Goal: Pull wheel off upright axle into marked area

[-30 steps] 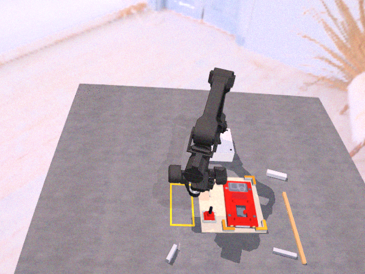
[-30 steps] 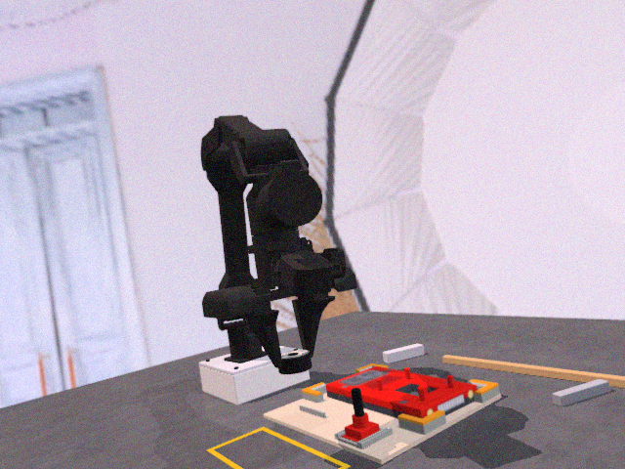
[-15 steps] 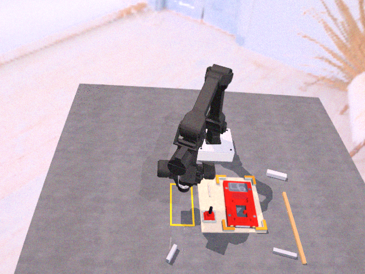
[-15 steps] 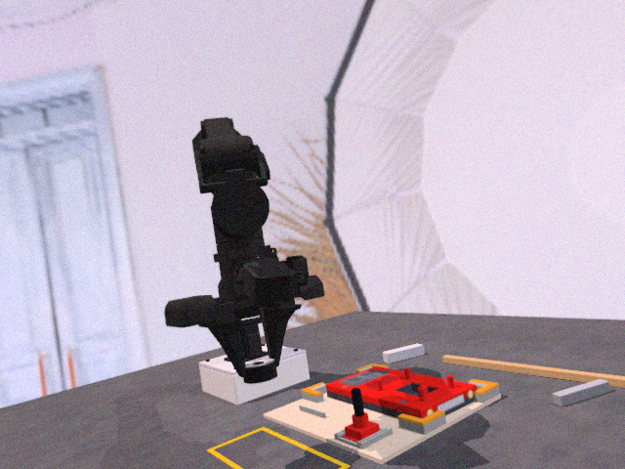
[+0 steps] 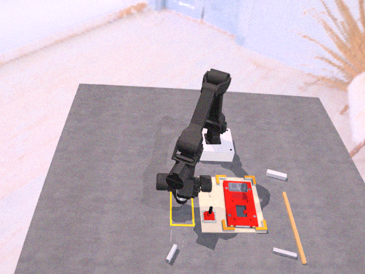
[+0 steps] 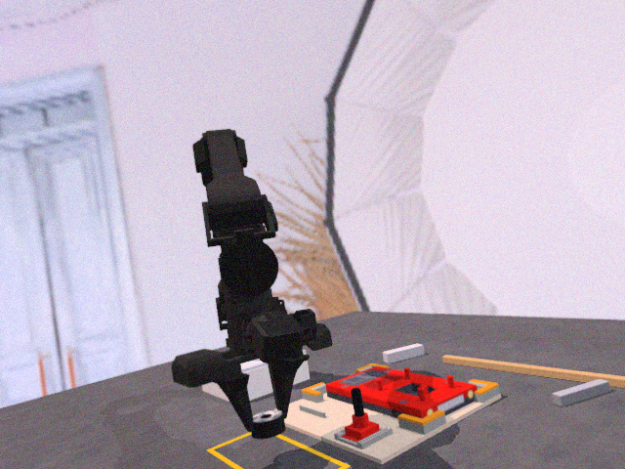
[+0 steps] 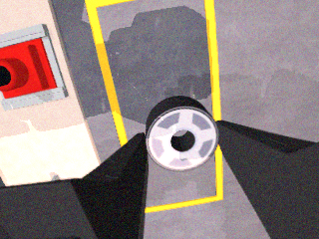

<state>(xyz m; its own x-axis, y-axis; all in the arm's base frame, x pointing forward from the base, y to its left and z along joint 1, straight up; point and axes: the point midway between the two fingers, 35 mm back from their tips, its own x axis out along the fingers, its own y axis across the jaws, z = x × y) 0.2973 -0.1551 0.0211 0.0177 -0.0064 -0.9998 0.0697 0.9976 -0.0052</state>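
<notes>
The grey wheel is right at my gripper tip. The rest, counted from my gripper tip: long wooden stick 400 mm to the left, 110 mm ahead, 40 mm below.
</notes>
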